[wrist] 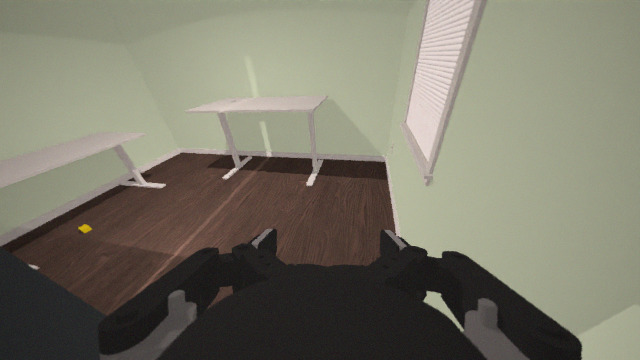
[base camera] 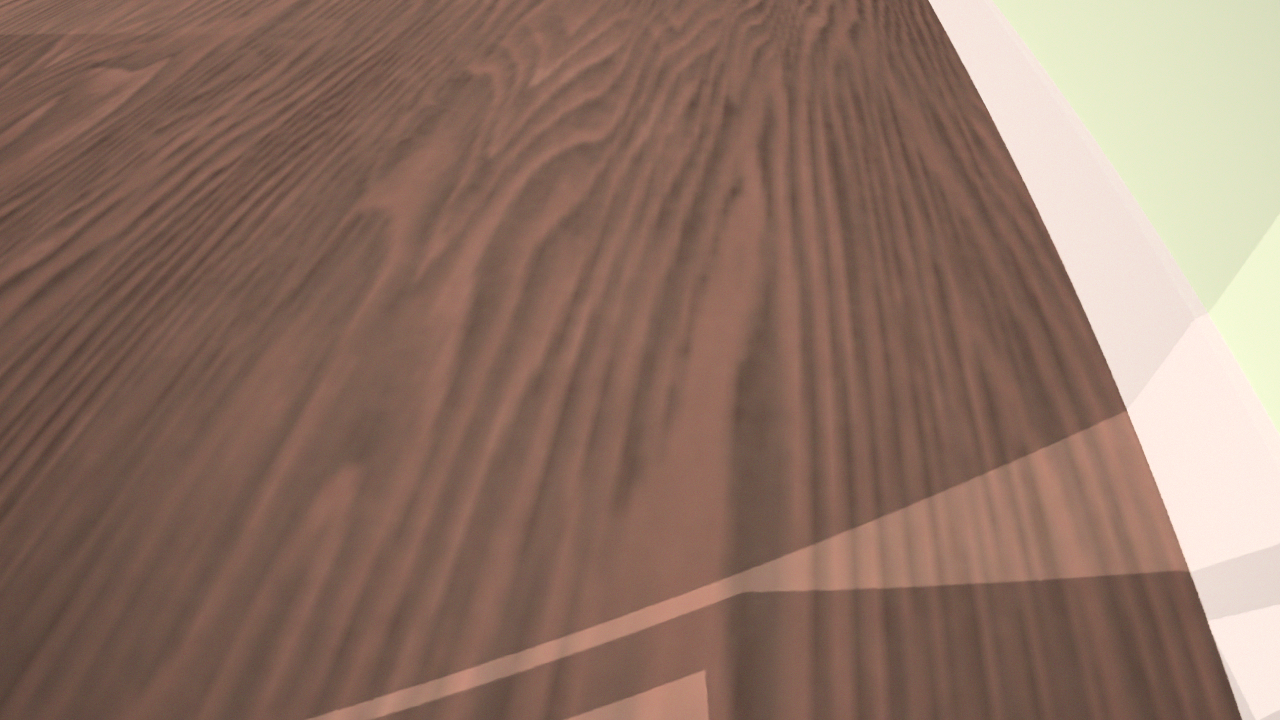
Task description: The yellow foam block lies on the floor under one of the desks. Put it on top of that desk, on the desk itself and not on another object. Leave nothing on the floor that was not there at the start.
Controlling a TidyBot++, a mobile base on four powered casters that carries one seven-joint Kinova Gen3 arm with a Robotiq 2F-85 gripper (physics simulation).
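Places are measured from the arm's base along level axes (x ahead, y left, z up), in centimetres.
Pixels of known places: gripper, fingertip midpoint: (wrist: 327,240).
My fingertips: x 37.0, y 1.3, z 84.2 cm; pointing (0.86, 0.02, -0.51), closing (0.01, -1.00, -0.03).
Note:
Behind a point stands the place of what it marks.
The yellow foam block (wrist: 85,228) @[x 149.3, y 255.8, z -35.6 cm] lies on the dark wood floor at the left of the wrist view, small and far off, near the left desk. The left desk (wrist: 65,152) @[x 187.3, y 268.2, z 32.3 cm] has a white top that runs out of the view at the left edge. A second white desk (wrist: 270,104) @[x 252.4, y 71.3, z 55.3 cm] stands at the back wall. My gripper (wrist: 327,240) @[x 37.0, y 1.3, z 84.2 cm] is open and empty, well away from the block and both desks. The block does not show in the base camera view.
A wall with a white-framed blind window (wrist: 440,75) @[x 136.4, y -53.6, z 86.0 cm] runs along the right. A white skirting board (base camera: 1065,214) @[x 60.4, y -40.1, z -36.7 cm] edges the floor in the base camera view. The desks' legs have long white feet (wrist: 314,173) @[x 249.5, y 27.1, z -37.2 cm]. A small white piece (wrist: 33,267) @[x 107.8, y 255.5, z -37.4 cm] shows at the lower left.

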